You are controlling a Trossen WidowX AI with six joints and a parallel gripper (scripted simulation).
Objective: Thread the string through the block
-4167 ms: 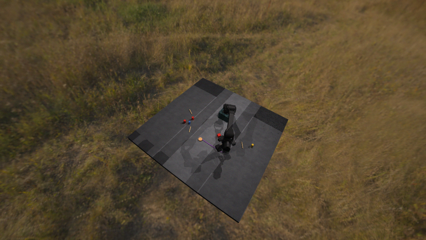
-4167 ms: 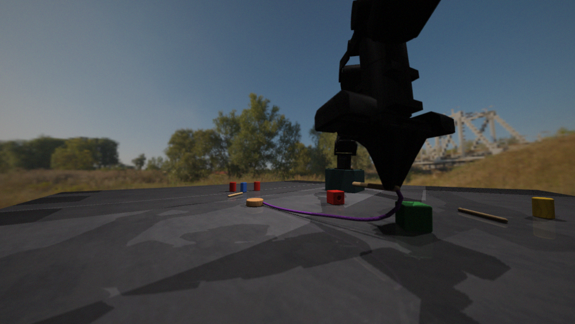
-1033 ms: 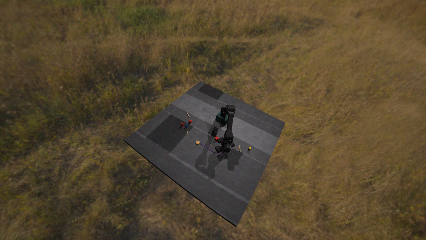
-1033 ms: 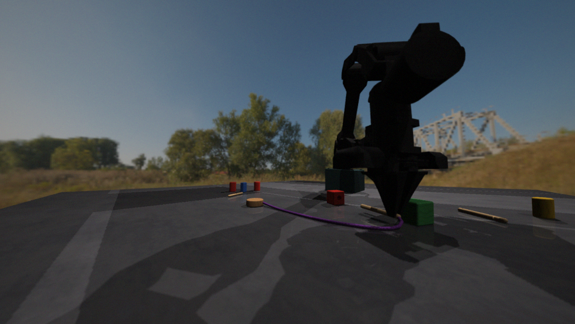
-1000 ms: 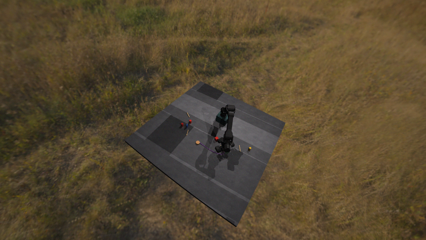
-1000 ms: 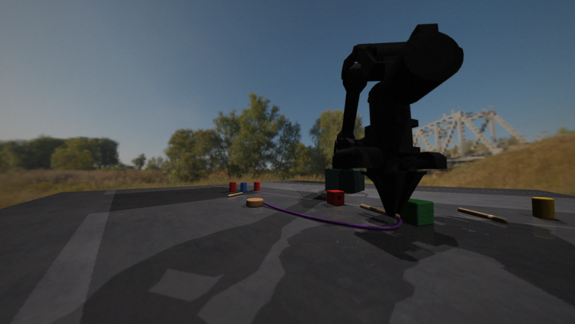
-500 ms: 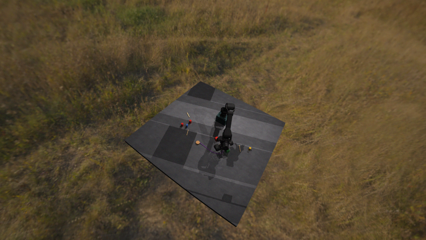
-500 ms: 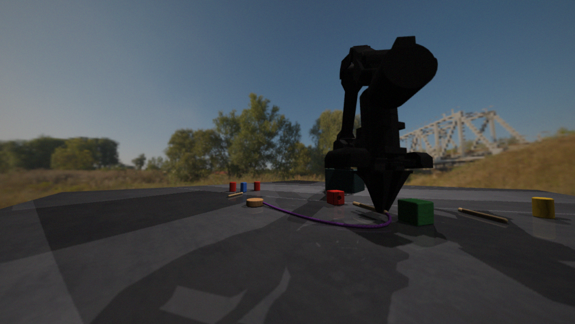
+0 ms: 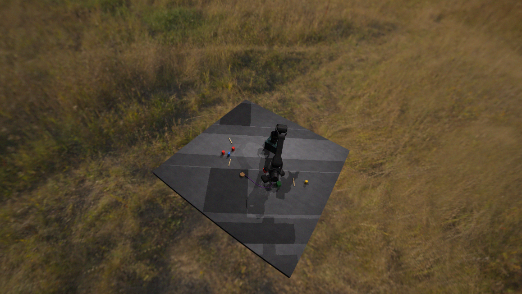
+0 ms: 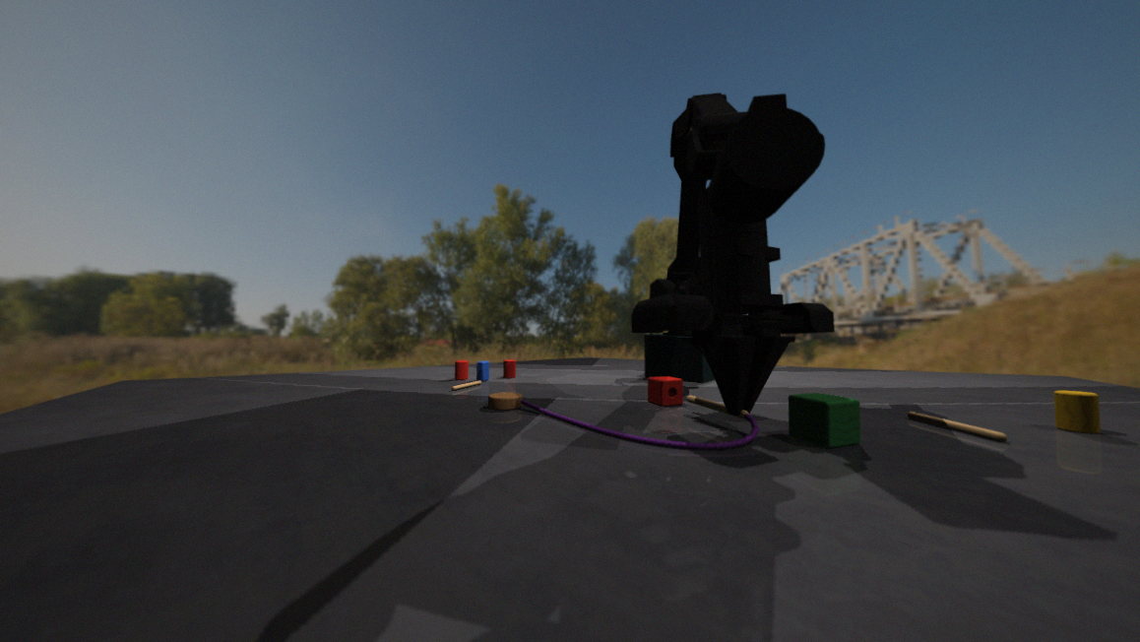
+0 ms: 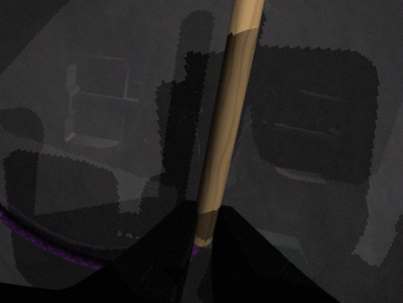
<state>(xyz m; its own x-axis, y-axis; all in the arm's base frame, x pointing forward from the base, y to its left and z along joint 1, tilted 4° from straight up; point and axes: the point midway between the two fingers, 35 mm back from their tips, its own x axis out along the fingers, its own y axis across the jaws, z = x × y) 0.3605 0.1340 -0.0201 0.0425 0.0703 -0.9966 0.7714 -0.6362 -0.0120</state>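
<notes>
Now: the red block 9 cm to the right of my gripper tip and 7 cm behind it. From my gripper tip the other things lie so: thin wooden stick: 1 cm to the right, 1 cm behind; then loose stick: 16 cm to the left, 10 cm behind, 1 cm below; then green block: 6 cm to the left.
</notes>
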